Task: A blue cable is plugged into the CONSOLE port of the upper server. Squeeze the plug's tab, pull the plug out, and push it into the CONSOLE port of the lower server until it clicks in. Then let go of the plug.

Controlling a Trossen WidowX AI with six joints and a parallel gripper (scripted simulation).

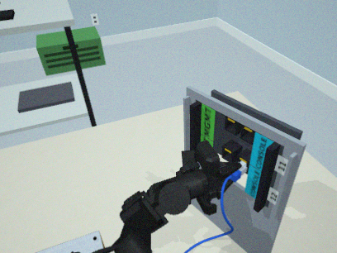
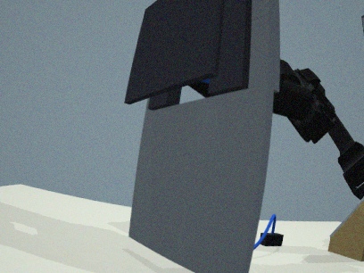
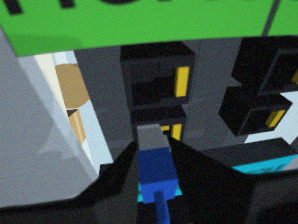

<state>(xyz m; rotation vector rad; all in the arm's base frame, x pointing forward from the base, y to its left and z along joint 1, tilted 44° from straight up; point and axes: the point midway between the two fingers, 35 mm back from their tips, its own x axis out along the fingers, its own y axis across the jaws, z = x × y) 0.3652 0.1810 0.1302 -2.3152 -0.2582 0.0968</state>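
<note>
The blue plug is right at my gripper tip. Also, from my gripper tip: small black block 25 cm below, 22 cm behind, 16 cm to the right.
</note>
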